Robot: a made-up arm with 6 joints.
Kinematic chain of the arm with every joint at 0, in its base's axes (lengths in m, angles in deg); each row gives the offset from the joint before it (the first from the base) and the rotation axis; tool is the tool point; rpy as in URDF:
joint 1: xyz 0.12 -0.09 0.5 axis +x
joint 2: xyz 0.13 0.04 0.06 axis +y
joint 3: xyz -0.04 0 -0.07 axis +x
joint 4: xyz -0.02 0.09 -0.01 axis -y
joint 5: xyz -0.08 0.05 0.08 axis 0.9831 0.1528 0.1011
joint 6: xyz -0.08 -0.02 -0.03 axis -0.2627 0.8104 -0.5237
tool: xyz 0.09 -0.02 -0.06 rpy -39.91 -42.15 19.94
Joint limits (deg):
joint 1: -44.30..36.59
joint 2: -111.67..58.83
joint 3: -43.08..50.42
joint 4: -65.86..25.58
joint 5: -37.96..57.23
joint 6: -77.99..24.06
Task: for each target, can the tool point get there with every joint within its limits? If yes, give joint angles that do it. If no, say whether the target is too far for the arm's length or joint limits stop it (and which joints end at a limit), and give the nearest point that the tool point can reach.
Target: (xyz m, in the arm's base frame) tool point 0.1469 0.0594 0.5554
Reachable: yes | joints -25.37 39.24 10.90 -36.23 -14.07 0.49
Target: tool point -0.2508 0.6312 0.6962
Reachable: no: too far | nearest point 0.0474 0.1730 0.5715 | short by 0.561 m
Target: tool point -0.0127 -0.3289 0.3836
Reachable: no: joint limits stop it (at a limit: joint 1, joint 3, joint 4, joint 6) | nearest point 0.0772 -0.1440 0.3515 | short by 0.208 m
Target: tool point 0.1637 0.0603 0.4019
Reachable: yes | joints 0.65 -12.08 -26.06 18.11 5.30 -19.66
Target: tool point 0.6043 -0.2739 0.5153
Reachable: no: joint limits stop it (at a limit: joint 1, joint 3, joint 4, joint 6) | nearest point 0.4763 -0.0890 0.4245 | short by 0.243 m
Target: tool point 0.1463 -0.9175 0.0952
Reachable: no: too far | nearest point 0.2165 -0.1823 0.2554 | short by 0.756 m
